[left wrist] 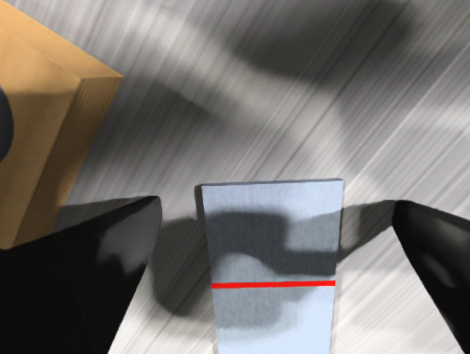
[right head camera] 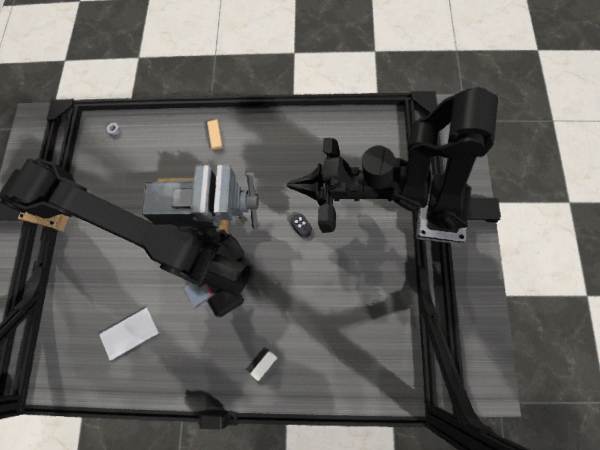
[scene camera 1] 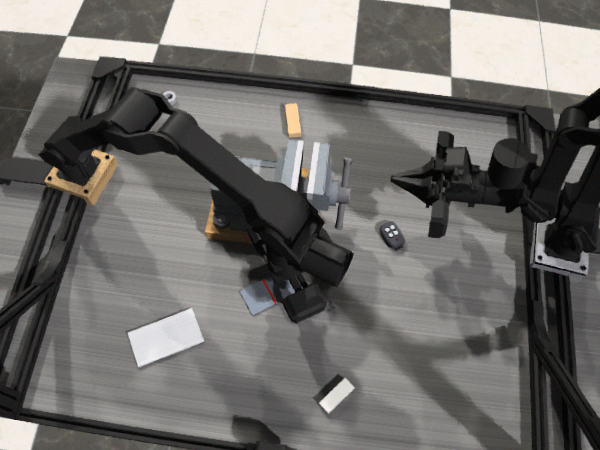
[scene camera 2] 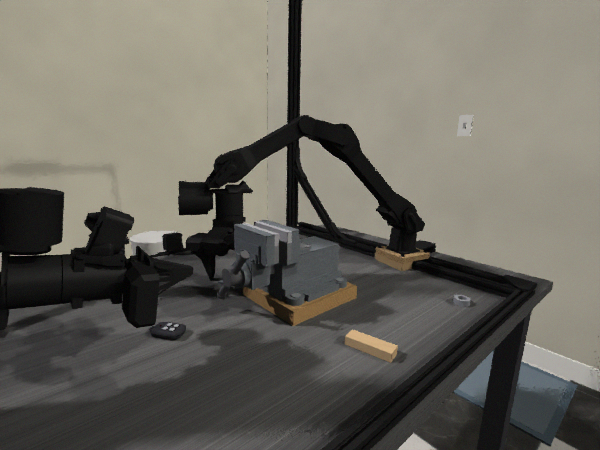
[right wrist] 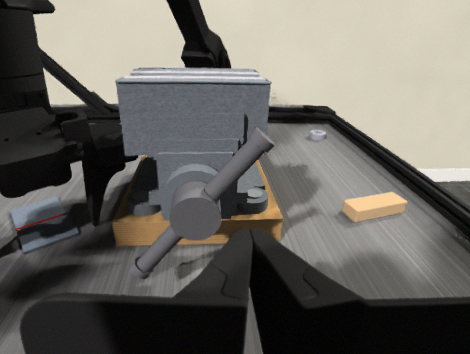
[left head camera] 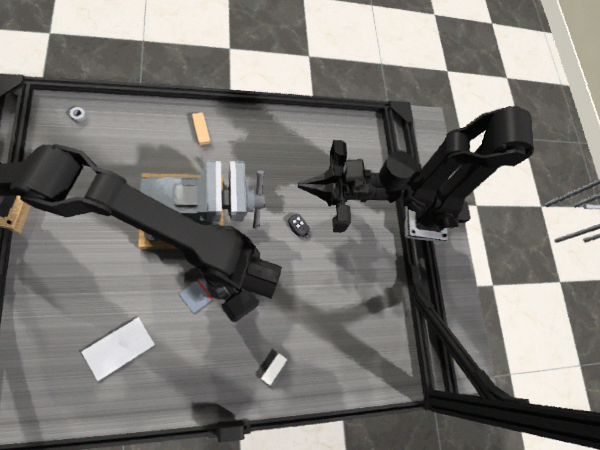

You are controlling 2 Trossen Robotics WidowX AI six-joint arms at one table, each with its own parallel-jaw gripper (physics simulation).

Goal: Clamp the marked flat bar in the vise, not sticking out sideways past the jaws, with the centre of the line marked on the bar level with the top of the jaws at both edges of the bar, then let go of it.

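Where they show: left gripper, fingertip midpoint: [left wrist: 276, 209] [scene camera 1: 286, 284] [right wrist: 48, 239]; right gripper, fingertip midpoint: [right head camera: 287, 185] [scene camera 1: 390, 178] [scene camera 2: 192, 270] [right wrist: 248, 239] [left head camera: 298, 184]; left arm's base, link origin: [scene camera 1: 78, 168] [scene camera 2: 402, 249]; right arm's base, link origin: [right head camera: 443, 216] [scene camera 1: 562, 243] [left head camera: 428, 217].
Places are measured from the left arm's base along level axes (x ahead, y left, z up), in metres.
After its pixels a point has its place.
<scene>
The flat blue-grey bar [left head camera: 194, 299] {x 0.414, y -0.115, z -0.032 m} [scene camera 1: 256, 299] {x 0.415, y -0.114, z -0.032 m} [left wrist: 310, 200] {x 0.466, y -0.072, z -0.032 m} [right wrist: 35, 214] {x 0.421, y -0.108, z -0.032 m} lies flat on the table, a red line across it. My left gripper [left wrist: 276, 209] {x 0.453, y -0.068, z -0.035 m} is open and low over the bar, pointing down, one finger on either side of it in the left wrist view; the bar's near end is cut off there. The left arm partly hides the bar in the head views. The grey vise [left head camera: 237, 190] {x 0.452, y 0.078, z 0.123 m} [right head camera: 227, 192] {x 0.464, y 0.080, z 0.123 m} [scene camera 1: 318, 170] {x 0.453, y 0.082, z 0.123 m} [scene camera 2: 317, 265] {x 0.327, y 0.095, z 0.039 m} [right wrist: 192, 110] {x 0.464, y 0.088, z 0.104 m} stands with its jaws apart and a gap between them. My right gripper [left head camera: 300, 185] {x 0.569, y 0.136, z 0.084 m} [right head camera: 289, 185] {x 0.569, y 0.136, z 0.084 m} [scene camera 1: 393, 178] {x 0.569, y 0.136, z 0.084 m} [right wrist: 248, 239] {x 0.569, y 0.136, z 0.084 m} is shut and empty, pointing at the vise handle [left head camera: 258, 200] {x 0.498, y 0.092, z 0.063 m} [right wrist: 196, 212] {x 0.509, y 0.100, z 0.053 m}.
A dark remote [left head camera: 298, 225] {x 0.602, y 0.087, z -0.020 m} [scene camera 1: 391, 235] {x 0.603, y 0.086, z -0.021 m} lies near the right gripper. An orange block [left head camera: 201, 128] {x 0.341, y 0.269, z -0.020 m} [scene camera 2: 371, 345] {x 0.346, y 0.282, z -0.020 m} and a small nut lie beyond the vise. A white slab [left head camera: 118, 348] {x 0.295, y -0.233, z -0.030 m} [scene camera 1: 166, 338] {x 0.298, y -0.234, z -0.030 m} and a black-and-white block [left head camera: 274, 369] {x 0.600, y -0.225, z -0.023 m} [scene camera 1: 336, 395] {x 0.600, y -0.224, z -0.023 m} lie nearer the front.
</scene>
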